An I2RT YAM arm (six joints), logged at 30 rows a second.
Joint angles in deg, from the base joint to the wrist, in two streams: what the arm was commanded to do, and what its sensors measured. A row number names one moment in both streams.
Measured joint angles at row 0:
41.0 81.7 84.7 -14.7 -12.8 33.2
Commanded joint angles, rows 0 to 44:
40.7 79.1 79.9 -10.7 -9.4 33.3
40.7 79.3 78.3 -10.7 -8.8 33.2
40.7 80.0 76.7 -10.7 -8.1 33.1
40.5 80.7 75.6 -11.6 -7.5 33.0
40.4 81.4 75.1 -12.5 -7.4 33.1
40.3 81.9 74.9 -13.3 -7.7 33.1
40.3 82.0 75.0 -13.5 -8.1 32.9
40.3 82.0 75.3 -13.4 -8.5 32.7
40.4 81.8 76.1 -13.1 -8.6 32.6
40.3 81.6 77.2 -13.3 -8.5 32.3
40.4 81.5 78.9 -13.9 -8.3 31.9
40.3 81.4 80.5 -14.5 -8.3 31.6
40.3 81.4 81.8 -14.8 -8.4 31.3
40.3 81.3 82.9 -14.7 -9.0 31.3
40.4 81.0 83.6 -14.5 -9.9 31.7
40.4 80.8 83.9 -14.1 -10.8 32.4
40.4 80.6 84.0 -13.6 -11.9 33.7
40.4 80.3 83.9 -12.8 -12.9 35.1
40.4 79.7 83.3 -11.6 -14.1 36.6
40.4 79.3 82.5 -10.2 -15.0 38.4
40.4 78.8 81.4 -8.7 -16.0 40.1
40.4 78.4 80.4 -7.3 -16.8 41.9
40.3 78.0 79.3 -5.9 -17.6 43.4
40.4 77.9 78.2 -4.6 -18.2 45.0
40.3 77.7 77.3 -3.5 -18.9 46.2
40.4 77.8 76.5 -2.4 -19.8 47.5
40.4 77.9 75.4 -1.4 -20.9 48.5
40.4 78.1 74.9 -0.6 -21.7 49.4
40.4 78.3 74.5 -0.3 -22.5 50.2
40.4 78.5 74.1 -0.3 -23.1 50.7
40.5 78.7 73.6 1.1 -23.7 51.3
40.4 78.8 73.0 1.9 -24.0 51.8
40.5 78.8 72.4 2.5 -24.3 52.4
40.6 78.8 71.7 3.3 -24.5 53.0
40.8 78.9 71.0 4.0 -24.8 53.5
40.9 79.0 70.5 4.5 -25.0 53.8
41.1 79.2 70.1 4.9 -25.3 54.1
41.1 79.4 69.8 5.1 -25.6 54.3
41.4 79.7 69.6 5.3 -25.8 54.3
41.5 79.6 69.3 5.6 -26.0 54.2
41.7 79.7 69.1 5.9 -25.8 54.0
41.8 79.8 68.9 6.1 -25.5 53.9
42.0 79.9 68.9 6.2 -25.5 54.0
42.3 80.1 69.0 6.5 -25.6 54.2
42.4 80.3 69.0 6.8 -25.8 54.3
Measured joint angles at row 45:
41.1 80.2 68.6 -0.6 -23.1 52.5
